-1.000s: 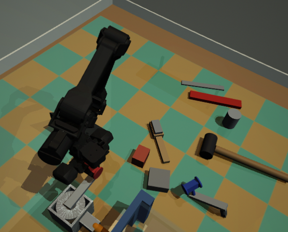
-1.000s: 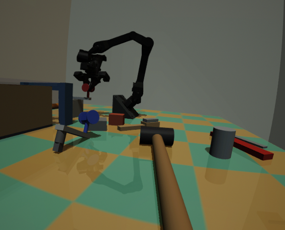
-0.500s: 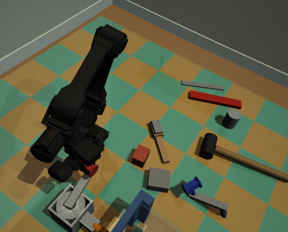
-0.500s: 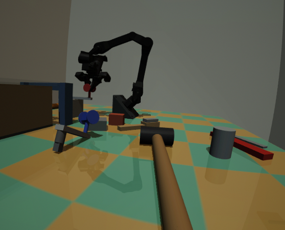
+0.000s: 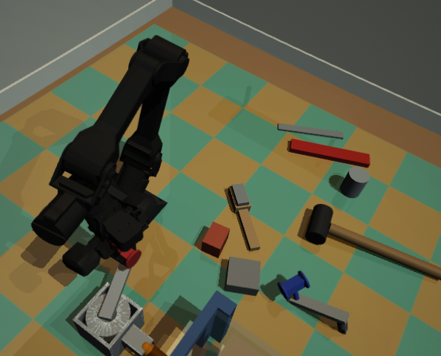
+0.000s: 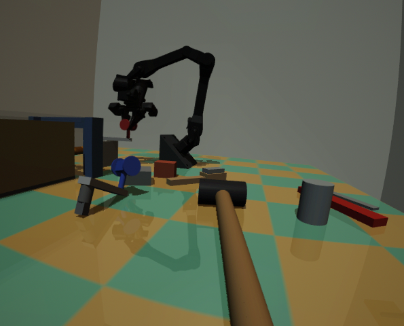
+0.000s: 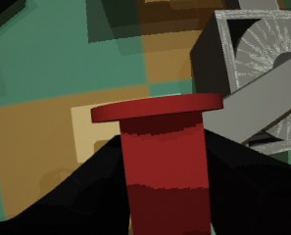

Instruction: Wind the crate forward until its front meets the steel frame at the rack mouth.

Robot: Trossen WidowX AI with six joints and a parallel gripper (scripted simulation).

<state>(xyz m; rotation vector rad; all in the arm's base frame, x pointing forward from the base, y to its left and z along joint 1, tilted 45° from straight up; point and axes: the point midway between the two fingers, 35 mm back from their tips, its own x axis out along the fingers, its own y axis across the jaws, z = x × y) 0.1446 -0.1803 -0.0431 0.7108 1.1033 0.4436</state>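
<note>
Right now my gripper tip is 3 cm to the left of the red-knobbed winch handle and 3 cm above it. Round my gripper tip: red cylindrical grip (1 cm behind); then grey block (18 cm ahead, 16 cm to the left, 12 cm below); then boxy winch (10 cm to the right, 10 cm below, 1 cm ahead).
</note>
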